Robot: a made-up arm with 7 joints.
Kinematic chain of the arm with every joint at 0, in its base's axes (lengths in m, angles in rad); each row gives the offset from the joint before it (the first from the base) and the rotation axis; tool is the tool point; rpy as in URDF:
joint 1: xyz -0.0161 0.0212 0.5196 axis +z
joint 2: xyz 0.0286 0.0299 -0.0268 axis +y
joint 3: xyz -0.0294 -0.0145 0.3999 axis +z
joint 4: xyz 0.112 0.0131 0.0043 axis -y
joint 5: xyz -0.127 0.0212 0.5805 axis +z
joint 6: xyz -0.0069 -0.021 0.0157 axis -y
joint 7: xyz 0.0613 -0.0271 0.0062 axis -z
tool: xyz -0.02 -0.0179 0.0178 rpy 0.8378 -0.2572 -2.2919
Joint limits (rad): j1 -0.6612..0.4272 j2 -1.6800..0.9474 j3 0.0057..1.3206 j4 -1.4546..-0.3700 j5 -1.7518..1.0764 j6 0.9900..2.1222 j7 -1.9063..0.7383
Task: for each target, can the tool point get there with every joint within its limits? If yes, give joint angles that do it. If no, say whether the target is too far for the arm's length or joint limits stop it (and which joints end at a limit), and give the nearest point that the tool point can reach.
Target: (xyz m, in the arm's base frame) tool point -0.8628 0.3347 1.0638
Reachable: yes | joints -0.0787 -1.1569 0.7544 -0.5720 -1.4528 1.1268 -0.0304
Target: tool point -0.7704 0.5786 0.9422
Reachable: yes | joints -0.4395 -1.3384 0.6978 -0.5108 0.2439 1.5451 0.2903
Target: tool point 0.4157 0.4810 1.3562
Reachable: yes | joints 0.2267 -0.0015 0.5187 -1.1473 -1.1324 1.5714 -0.7328
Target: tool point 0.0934 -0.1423 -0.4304
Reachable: no: joint limits stop it (at a limit: joint 1, joint 2, joint 3, joint 4, joint 5, joint 6) | nearest point 0.7077 -0.5070 0.2084 | short by 0.958 m
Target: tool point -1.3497 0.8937 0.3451
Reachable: no: too far | nearest point -0.9382 0.6245 0.3898 | short by 0.494 m
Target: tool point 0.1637 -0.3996 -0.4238
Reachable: no: joint limits stop it (at a limit: joint 1, joint 2, joint 3, joint 4, joint 5, joint 6) | nearest point 0.7079 -0.5069 0.2082 | short by 0.841 m
